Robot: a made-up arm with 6 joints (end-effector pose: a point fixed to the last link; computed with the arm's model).
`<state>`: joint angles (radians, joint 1 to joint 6).
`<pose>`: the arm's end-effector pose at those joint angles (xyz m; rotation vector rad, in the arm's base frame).
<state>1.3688 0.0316 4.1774 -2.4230 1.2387 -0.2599</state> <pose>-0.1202 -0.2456 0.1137 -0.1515 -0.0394 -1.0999</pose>
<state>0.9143 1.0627 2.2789 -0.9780 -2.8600 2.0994</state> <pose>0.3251 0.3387 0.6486 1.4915 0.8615 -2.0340</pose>
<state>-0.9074 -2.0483 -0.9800 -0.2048 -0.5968 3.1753</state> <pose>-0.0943 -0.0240 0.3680 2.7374 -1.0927 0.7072</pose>
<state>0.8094 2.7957 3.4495 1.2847 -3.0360 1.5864</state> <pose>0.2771 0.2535 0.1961 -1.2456 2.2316 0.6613</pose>
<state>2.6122 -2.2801 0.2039 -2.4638 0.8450 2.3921</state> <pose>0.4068 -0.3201 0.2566 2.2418 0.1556 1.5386</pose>
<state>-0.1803 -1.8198 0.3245 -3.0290 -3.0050 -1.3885</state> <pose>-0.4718 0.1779 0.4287 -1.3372 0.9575 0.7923</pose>
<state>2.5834 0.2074 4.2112 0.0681 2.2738 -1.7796</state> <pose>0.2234 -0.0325 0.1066 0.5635 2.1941 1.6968</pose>
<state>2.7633 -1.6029 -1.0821 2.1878 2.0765 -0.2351</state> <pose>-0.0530 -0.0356 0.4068 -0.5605 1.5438 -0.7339</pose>
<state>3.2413 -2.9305 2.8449 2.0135 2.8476 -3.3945</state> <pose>-0.3375 -0.0729 -0.2672 2.3134 -0.3856 0.3445</pose>
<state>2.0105 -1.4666 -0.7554 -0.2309 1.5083 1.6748</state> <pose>0.0621 0.0760 0.4303 0.7269 -1.1188 -0.1162</pose>
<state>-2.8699 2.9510 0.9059 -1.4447 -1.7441 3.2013</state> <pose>0.2047 0.0689 -0.4667 0.2294 -0.4435 -1.1978</pose>
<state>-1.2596 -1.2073 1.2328 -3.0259 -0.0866 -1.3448</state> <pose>-0.0915 0.5798 0.5235 1.3842 0.7829 1.9162</pose>
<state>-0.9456 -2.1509 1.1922 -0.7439 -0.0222 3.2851</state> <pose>-0.4409 0.4965 -0.0360 0.1403 0.7389 2.0427</pose>
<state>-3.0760 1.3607 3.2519 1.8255 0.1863 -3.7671</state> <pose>-0.0654 -0.0273 0.5717 -0.8684 -1.0445 -0.8413</pose>
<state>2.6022 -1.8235 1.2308 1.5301 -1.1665 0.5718</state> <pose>0.6034 -0.3569 0.0184 0.9246 0.2309 0.6171</pose>
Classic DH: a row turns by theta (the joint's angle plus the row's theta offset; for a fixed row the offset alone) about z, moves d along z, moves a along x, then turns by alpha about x. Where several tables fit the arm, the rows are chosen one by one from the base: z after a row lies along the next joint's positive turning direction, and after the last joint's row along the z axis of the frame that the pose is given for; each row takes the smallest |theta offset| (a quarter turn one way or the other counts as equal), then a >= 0, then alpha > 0; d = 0 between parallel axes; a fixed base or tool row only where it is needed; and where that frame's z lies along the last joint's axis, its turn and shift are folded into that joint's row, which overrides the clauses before.
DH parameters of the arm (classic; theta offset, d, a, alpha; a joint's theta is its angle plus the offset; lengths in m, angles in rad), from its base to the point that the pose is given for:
joint 1: 0 0.1447 0 -1.5708
joint 2: -1.5708 0 0.2879 3.1416
joint 3: 0 0 0 -1.5708
joint 4: 0 -0.4159 0 1.5708
joint 5: 0 0.091 0 -1.5708
joint 6: 1.5708 0 0 1.5708
tool (fixed): -1.5708 0 0 0

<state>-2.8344 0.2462 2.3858 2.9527 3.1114 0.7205</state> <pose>0.1874 -0.0343 0.7651 -0.8442 1.9483 1.1542</pose>
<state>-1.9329 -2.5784 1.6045 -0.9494 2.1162 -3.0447</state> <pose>0.1019 0.4187 -0.4203 0.5045 -2.7180 -0.6748</pose>
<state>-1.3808 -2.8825 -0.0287 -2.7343 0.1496 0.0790</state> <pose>-0.0053 0.4698 0.0190 0.0249 -0.7343 1.6463</pose>
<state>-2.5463 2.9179 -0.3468 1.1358 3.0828 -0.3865</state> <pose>0.2758 0.2331 -0.1669 0.7644 -1.8003 -1.9720</pose>
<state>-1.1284 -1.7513 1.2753 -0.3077 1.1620 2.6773</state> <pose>-0.3751 0.5893 0.1681 -0.6294 1.3243 1.6474</pose>
